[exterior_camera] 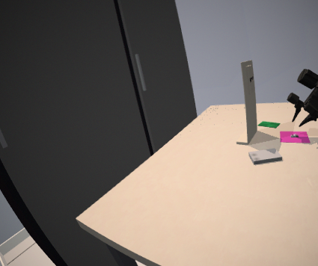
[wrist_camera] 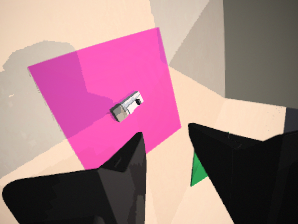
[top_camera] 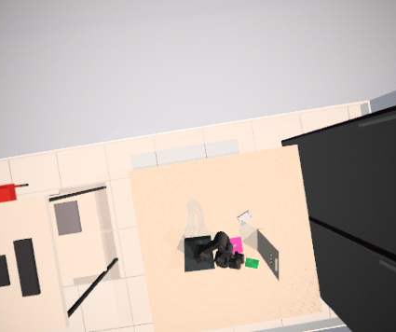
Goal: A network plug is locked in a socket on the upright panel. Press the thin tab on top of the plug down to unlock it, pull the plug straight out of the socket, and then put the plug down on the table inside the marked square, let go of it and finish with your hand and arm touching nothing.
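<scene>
My gripper tip is 50 mm above the grey network plug, 10 mm to the right of it and 10 mm short of it. Also, from my gripper tip: upright grey panel: 200 mm ahead, 100 mm above, 10 mm to the left; magenta square: 60 mm below, 10 mm to the left, 10 mm ahead.
</scene>
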